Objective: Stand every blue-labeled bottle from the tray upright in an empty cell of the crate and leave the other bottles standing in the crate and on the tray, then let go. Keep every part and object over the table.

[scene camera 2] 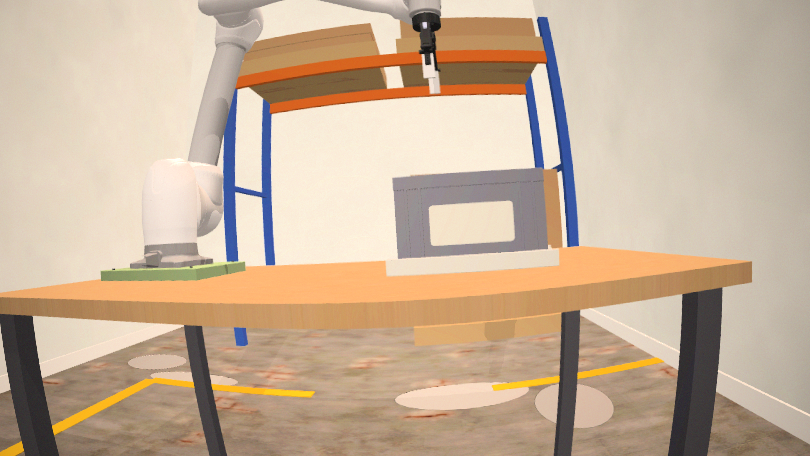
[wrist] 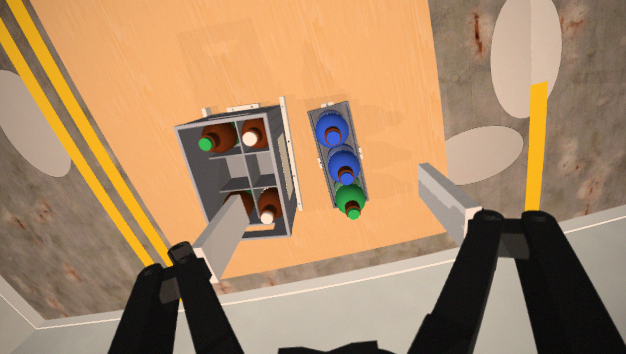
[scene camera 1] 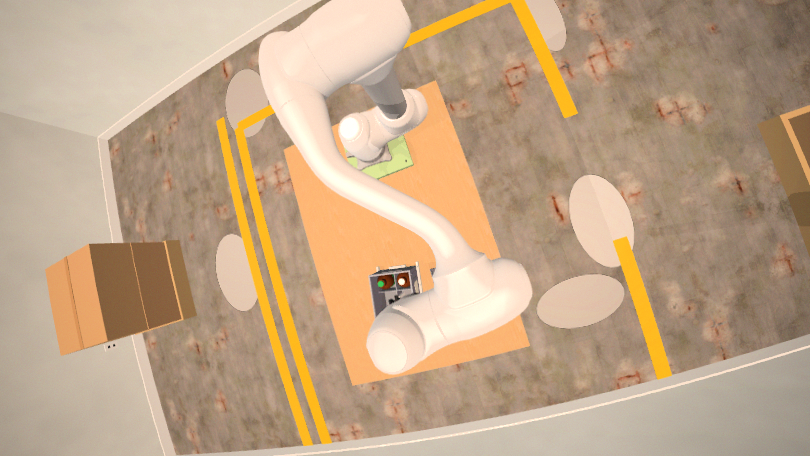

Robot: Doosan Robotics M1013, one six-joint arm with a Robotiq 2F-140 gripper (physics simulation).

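Frame: origin at the arm's base, x back, y down, z right, level; centimetres.
Where they show: gripper, between the fingertips: [scene camera 2: 432, 86] [wrist: 328, 195]; arm's base, origin of its link: [scene camera 2: 172, 266] [scene camera 1: 371, 148].
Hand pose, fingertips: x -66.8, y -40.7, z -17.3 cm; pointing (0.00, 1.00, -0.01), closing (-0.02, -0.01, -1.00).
Each offset is from my fingertips to the top centre of the thing. "spot": to the spot under its first point. Level surfaces: height alone.
My gripper [scene camera 2: 434, 84] [wrist: 328, 195] is open and empty, high above the table. In the wrist view its fingers appear either side of the tray, the left one overlapping the crate. Two blue bottles {dx -2.1, dy +27.3, dz -1.2 cm} [wrist: 332, 125] {dx -11.1, dy +27.3, dz -2.3 cm} [wrist: 343, 162] and a green bottle {dx -19.8, dy +27.3, dz -2.5 cm} [wrist: 350, 197] stand in a row in the narrow grey tray {spot: dx -9.5, dy +42.8, dz +2.2 cm} [wrist: 323, 154]. The grey crate {dx -7.4, dy +25.8, dz +20.2 cm} [scene camera 1: 372, 294] [scene camera 2: 410, 226] [wrist: 195, 165] has brown bottles in its end rows: a green-capped one {dx +2.2, dy +27.0, dz +23.9 cm} [wrist: 221, 137], white-capped ones {dx +1.3, dy +27.0, dz +14.7 cm} [wrist: 256, 131] {dx -16.8, dy +27.0, dz +16.7 cm} [wrist: 270, 202] and one {dx -15.6, dy +27.0, dz +25.6 cm} [wrist: 242, 200] partly behind the finger. Its two middle cells are empty.
The crate stands between white rails [scene camera 2: 470, 265] [wrist: 291, 160] on the wooden table {dy +43.3 cm} [scene camera 1: 317, 198] [scene camera 2: 317, 288] [wrist: 375, 50], beside the tray. The arm [scene camera 1: 453, 294] hides part of the crate and most of the tray in scene camera 1. The arm's green base plate [scene camera 1: 399, 161] [scene camera 2: 150, 274] is on the table.
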